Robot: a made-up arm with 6 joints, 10 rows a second.
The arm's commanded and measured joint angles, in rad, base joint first. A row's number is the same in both.
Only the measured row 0 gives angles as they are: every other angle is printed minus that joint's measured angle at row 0.
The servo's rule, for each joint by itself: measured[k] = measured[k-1] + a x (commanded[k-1-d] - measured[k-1]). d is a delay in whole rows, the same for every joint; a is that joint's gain. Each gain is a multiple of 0.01, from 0.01 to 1. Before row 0 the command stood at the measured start. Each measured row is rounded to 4 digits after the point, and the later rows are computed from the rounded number. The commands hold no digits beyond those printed.
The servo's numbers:
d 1
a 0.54 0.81 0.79 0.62 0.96 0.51
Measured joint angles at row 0: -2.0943 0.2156 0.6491 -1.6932 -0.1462 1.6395
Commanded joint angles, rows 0 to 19: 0.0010 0.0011 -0.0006 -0.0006 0.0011 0.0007; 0.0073 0.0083 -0.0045 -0.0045 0.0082 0.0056; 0.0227 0.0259 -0.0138 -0.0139 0.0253 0.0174; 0.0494 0.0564 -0.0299 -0.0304 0.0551 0.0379; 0.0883 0.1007 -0.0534 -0.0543 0.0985 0.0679; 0.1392 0.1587 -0.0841 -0.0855 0.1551 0.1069; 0.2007 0.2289 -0.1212 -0.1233 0.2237 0.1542; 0.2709 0.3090 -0.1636 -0.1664 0.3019 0.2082; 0.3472 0.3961 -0.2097 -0.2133 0.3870 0.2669; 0.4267 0.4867 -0.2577 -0.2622 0.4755 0.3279; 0.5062 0.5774 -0.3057 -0.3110 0.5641 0.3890; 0.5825 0.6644 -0.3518 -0.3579 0.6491 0.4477; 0.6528 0.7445 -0.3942 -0.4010 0.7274 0.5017; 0.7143 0.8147 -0.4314 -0.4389 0.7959 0.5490; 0.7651 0.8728 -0.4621 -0.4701 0.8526 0.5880; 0.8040 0.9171 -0.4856 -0.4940 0.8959 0.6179; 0.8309 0.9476 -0.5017 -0.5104 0.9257 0.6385; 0.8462 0.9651 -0.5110 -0.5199 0.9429 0.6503; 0.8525 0.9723 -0.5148 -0.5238 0.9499 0.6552; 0.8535 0.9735 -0.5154 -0.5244 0.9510 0.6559
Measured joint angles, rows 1 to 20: 0.0000 0.0000 0.0000 0.0000 0.0000 0.0000; 0.0005 0.0009 -0.0005 -0.0004 0.0011 0.0004; 0.0042 0.0069 -0.0037 -0.0029 0.0079 0.0031; 0.0142 0.0223 -0.0117 -0.0097 0.0246 0.0104; 0.0332 0.0499 -0.0261 -0.0225 0.0539 0.0244; 0.0630 0.0910 -0.0477 -0.0422 0.0967 0.0466; 0.1041 0.1458 -0.0765 -0.0690 0.1528 0.0774; 0.1563 0.2131 -0.1118 -0.1027 0.2209 0.1166; 0.2182 0.2908 -0.1527 -0.1422 0.2987 0.1633; 0.2879 0.3761 -0.1977 -0.1863 0.3835 0.2161; 0.3629 0.4657 -0.2451 -0.2334 0.4718 0.2731; 0.4403 0.5562 -0.2930 -0.2815 0.5604 0.3322; 0.5171 0.6438 -0.3395 -0.3289 0.6456 0.3911; 0.5904 0.7254 -0.3827 -0.3736 0.7241 0.4475; 0.6573 0.7977 -0.4212 -0.4141 0.7930 0.4993; 0.7155 0.8585 -0.4535 -0.4488 0.8502 0.5445; 0.7633 0.9060 -0.4789 -0.4768 0.8941 0.5819; 0.7998 0.9397 -0.4969 -0.4976 0.9244 0.6108; 0.8249 0.9603 -0.5080 -0.5114 0.9422 0.6309; 0.8398 0.9700 -0.5134 -0.5191 0.9496 0.6433
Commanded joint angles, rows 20 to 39: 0.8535 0.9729 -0.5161 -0.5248 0.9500 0.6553; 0.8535 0.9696 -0.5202 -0.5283 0.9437 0.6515; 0.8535 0.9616 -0.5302 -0.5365 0.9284 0.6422; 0.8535 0.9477 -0.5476 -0.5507 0.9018 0.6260; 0.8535 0.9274 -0.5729 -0.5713 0.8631 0.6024; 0.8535 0.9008 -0.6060 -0.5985 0.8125 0.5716; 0.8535 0.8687 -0.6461 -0.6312 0.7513 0.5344; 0.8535 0.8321 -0.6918 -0.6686 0.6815 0.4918; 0.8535 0.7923 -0.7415 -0.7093 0.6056 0.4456; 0.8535 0.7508 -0.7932 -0.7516 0.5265 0.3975; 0.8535 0.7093 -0.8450 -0.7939 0.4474 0.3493; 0.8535 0.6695 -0.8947 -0.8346 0.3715 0.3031; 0.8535 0.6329 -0.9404 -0.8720 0.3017 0.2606; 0.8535 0.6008 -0.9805 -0.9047 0.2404 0.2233; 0.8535 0.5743 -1.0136 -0.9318 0.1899 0.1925; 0.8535 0.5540 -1.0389 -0.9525 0.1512 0.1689; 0.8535 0.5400 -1.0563 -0.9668 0.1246 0.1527; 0.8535 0.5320 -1.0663 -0.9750 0.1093 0.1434; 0.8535 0.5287 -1.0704 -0.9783 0.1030 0.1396; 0.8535 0.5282 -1.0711 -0.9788 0.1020 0.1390
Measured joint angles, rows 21 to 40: 0.8472 0.9728 -0.5150 -0.5224 0.9509 0.6497; 0.8506 0.9729 -0.5159 -0.5239 0.9500 0.6526; 0.8522 0.9702 -0.5193 -0.5266 0.9440 0.6520; 0.8529 0.9632 -0.5279 -0.5327 0.9290 0.6470; 0.8532 0.9506 -0.5435 -0.5439 0.9029 0.6363; 0.8534 0.9318 -0.5667 -0.5609 0.8647 0.6190; 0.8535 0.9067 -0.5977 -0.5842 0.8146 0.5948; 0.8535 0.8759 -0.6359 -0.6133 0.7538 0.5640; 0.8535 0.8404 -0.6801 -0.6476 0.6844 0.5272; 0.8535 0.8014 -0.7286 -0.6859 0.6088 0.4856; 0.8535 0.7604 -0.7796 -0.7266 0.5298 0.4407; 0.8535 0.7190 -0.8313 -0.7683 0.4507 0.3941; 0.8535 0.6789 -0.8814 -0.8094 0.3747 0.3477; 0.8535 0.6416 -0.9280 -0.8482 0.3046 0.3033; 0.8535 0.6086 -0.9695 -0.8832 0.2430 0.2625; 0.8535 0.5808 -1.0043 -0.9133 0.1920 0.2268; 0.8535 0.5591 -1.0316 -0.9376 0.1528 0.1973; 0.8535 0.5436 -1.0511 -0.9557 0.1257 0.1746; 0.8535 0.5342 -1.0631 -0.9677 0.1100 0.1587; 0.8535 0.5297 -1.0689 -0.9743 0.1033 0.1490
